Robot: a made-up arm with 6 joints. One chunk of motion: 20 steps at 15 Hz.
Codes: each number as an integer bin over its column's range. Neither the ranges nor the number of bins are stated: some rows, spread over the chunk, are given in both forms.
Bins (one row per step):
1: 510 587 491 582 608 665
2: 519 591 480 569 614 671
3: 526 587 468 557 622 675
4: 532 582 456 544 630 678
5: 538 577 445 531 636 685
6: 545 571 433 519 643 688
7: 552 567 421 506 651 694
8: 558 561 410 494 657 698
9: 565 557 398 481 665 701
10: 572 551 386 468 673 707
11: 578 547 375 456 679 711
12: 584 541 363 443 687 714
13: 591 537 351 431 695 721
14: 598 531 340 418 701 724
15: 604 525 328 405 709 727
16: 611 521 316 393 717 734
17: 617 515 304 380 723 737
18: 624 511 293 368 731 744
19: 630 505 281 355 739 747
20: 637 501 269 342 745 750
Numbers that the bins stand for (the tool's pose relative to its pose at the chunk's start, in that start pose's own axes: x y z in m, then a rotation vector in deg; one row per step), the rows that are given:
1: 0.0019 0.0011 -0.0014 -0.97 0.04 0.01
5: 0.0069 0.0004 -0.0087 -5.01 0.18 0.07
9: 0.0118 -0.0010 -0.0163 -8.96 0.33 0.12
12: 0.0152 -0.0021 -0.0219 -11.97 0.44 0.16
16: 0.0201 -0.0035 -0.0294 -15.92 0.59 0.22
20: 0.0248 -0.0049 -0.0369 -19.96 0.73 0.27
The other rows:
2: 0.0035 0.0014 -0.0031 -2.00 0.07 0.03
3: 0.0048 0.0011 -0.0050 -2.95 0.11 0.04
4: 0.0059 0.0008 -0.0070 -3.98 0.15 0.05
6: 0.0082 0.0000 -0.0107 -5.96 0.22 0.08
7: 0.0095 -0.0003 -0.0126 -6.99 0.26 0.10
8: 0.0105 -0.0007 -0.0143 -7.94 0.29 0.11
10: 0.0131 -0.0014 -0.0182 -9.99 0.37 0.14
11: 0.0141 -0.0017 -0.0199 -10.94 0.40 0.15
13: 0.0165 -0.0024 -0.0238 -12.92 0.48 0.18
14: 0.0177 -0.0028 -0.0255 -13.95 0.51 0.19
15: 0.0188 -0.0032 -0.0275 -14.97 0.55 0.20
17: 0.0212 -0.0039 -0.0313 -16.95 0.62 0.23
18: 0.0224 -0.0042 -0.0331 -17.90 0.66 0.25
19: 0.0235 -0.0046 -0.0350 -18.93 0.70 0.26

